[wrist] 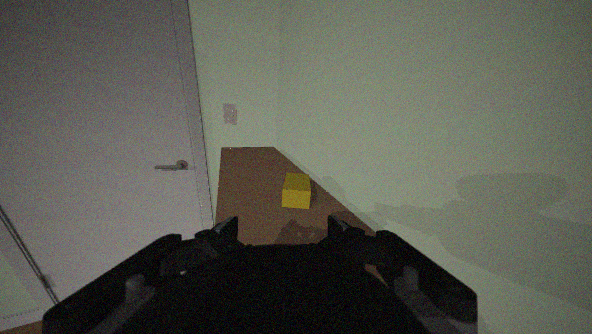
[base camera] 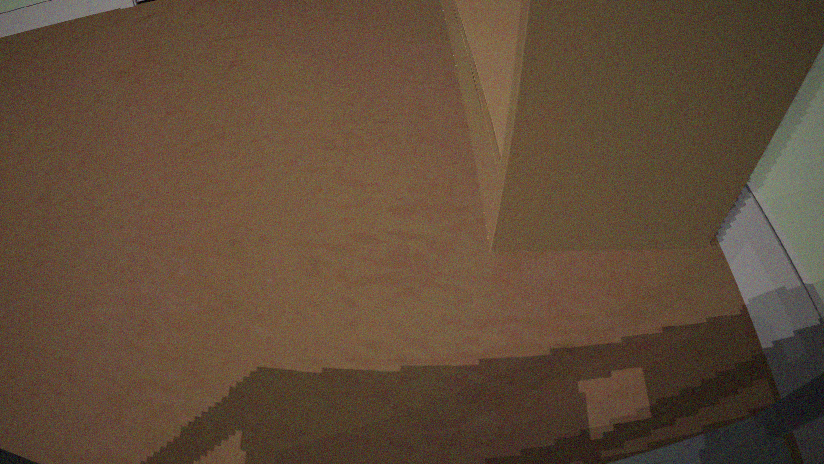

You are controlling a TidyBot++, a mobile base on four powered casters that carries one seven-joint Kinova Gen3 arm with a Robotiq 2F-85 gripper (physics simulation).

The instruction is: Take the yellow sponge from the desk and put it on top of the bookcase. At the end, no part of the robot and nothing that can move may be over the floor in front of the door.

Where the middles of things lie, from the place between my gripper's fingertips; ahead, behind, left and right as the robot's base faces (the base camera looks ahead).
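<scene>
My hand is 200 mm short of the yellow sponge (wrist: pixel 296 192), 120 mm to the left of it and 80 mm above it.
</scene>
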